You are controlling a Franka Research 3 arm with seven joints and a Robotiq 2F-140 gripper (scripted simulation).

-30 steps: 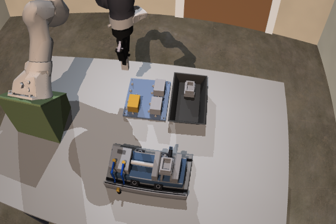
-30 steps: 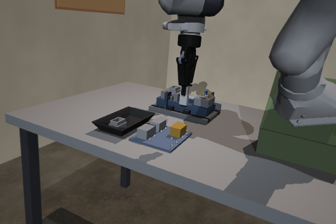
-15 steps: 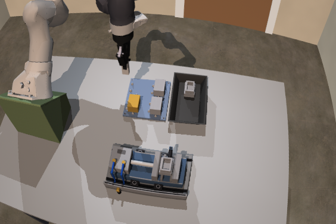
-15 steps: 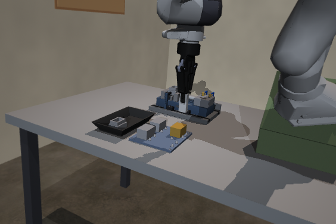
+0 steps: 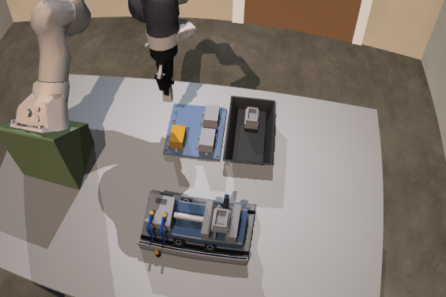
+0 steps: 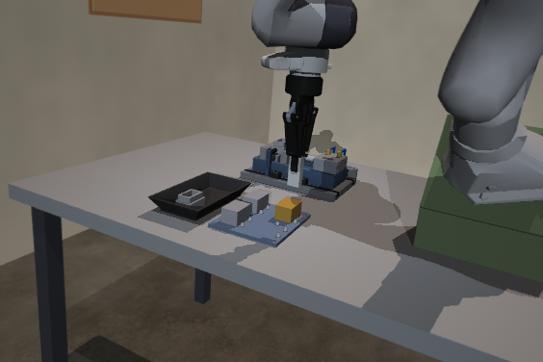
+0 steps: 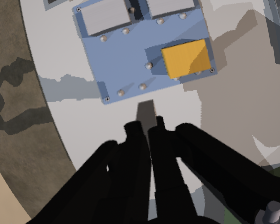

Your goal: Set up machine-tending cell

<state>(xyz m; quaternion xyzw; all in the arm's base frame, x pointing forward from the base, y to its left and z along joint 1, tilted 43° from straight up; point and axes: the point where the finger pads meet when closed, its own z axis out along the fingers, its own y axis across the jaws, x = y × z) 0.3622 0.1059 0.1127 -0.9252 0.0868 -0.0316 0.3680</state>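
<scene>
The brass blank is 12 cm below my hand, 7 cm to the right of it and 3 cm ahead of it. Round my hand: blue vise: 36 cm to the right, 11 cm below, 9 cm ahead; aluminium blank: 12 cm below, 12 cm ahead, 8 cm to the right.
</scene>
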